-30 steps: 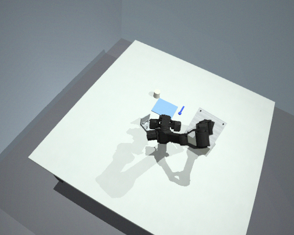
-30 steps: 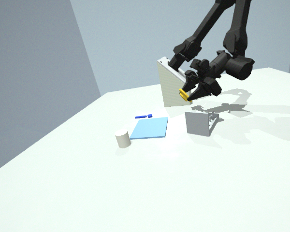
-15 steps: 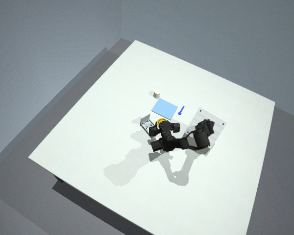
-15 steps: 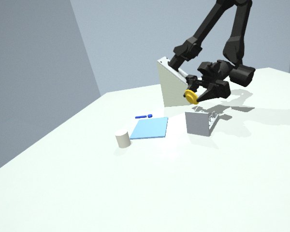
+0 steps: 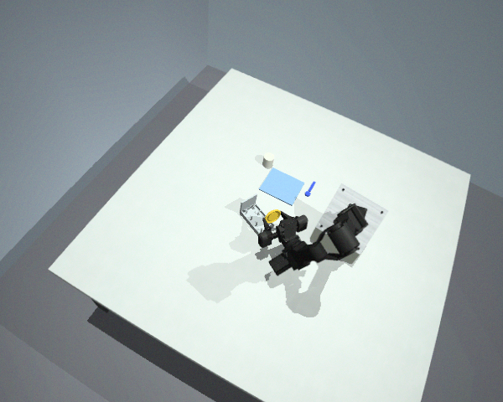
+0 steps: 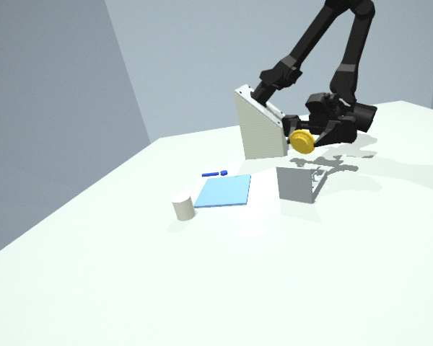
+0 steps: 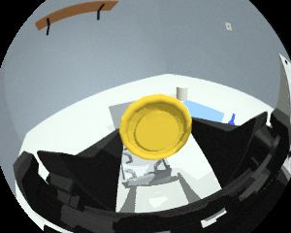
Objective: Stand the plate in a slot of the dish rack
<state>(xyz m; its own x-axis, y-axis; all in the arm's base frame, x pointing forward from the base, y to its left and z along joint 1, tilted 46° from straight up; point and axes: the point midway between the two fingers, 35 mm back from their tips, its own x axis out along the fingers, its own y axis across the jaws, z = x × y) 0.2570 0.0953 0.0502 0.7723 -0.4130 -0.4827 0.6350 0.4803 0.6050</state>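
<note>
Now: gripper tip 7 cm above the grey dish rack, 5 cm short of it and 1 cm to the left of it. The rest, counted from my gripper tip: small blue spoon: 24 cm to the right, 9 cm below, 9 cm behind; yellow plate: right at my gripper tip; white cup: 28 cm to the right, 12 cm ahead, 7 cm below.
</note>
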